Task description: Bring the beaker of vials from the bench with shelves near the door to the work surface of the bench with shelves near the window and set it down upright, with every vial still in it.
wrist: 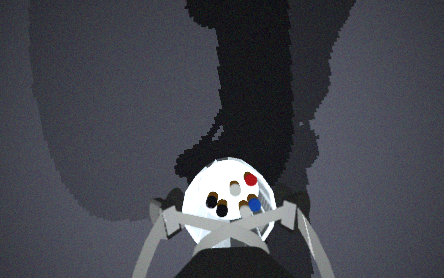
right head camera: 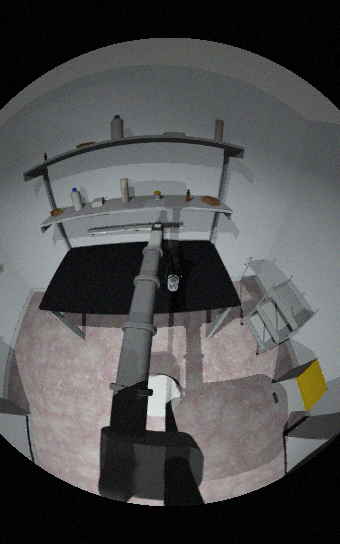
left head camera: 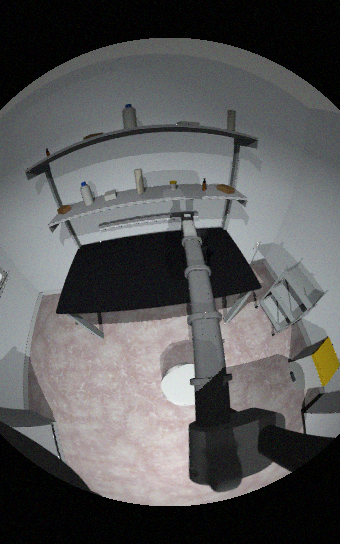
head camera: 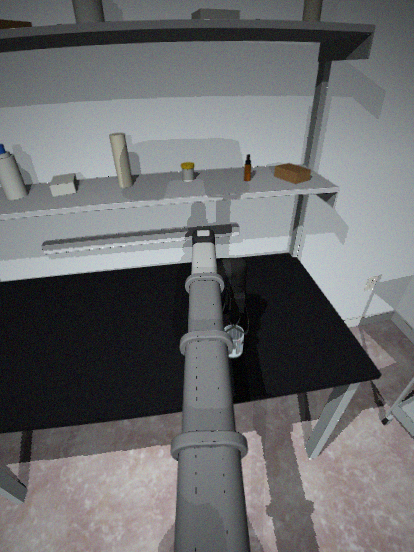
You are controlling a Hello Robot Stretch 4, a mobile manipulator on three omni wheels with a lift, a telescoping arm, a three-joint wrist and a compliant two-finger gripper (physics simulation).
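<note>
The clear beaker is upright over the black work surface of a bench with shelves. It holds several vials, with a red cap, a blue cap, and black and white ones. My gripper is shut on the beaker, one fingertip on each side of its rim. The arm hides the beaker in the left head view. Whether its base touches the surface cannot be told. No door or window shows to identify the bench.
The lower shelf above the bench carries bottles, a tube, boxes and a yellow-lidded jar. A rail runs below it. A grey cart stands right of the bench, and a yellow panel is nearer.
</note>
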